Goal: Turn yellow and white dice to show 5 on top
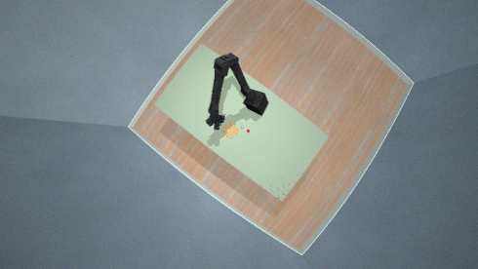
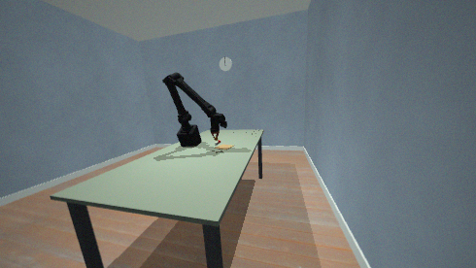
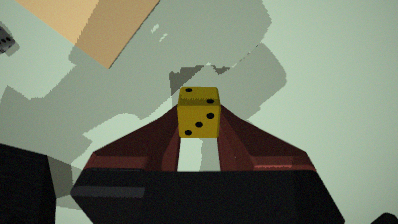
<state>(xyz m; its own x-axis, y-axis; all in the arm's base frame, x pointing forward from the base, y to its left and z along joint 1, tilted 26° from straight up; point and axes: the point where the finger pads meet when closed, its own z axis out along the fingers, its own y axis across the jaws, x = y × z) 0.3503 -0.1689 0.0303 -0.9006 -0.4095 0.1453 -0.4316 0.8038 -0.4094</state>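
Now: hand 140 mm to the right of the tan mat, 110 mm above it and 30 mm short of it. Also, from my hand: red die: 300 mm to the left, 100 mm below, 70 mm behind; then yellow die: 10 mm ahead; then white die: 220 mm to the left, 100 mm below, 70 mm behind.
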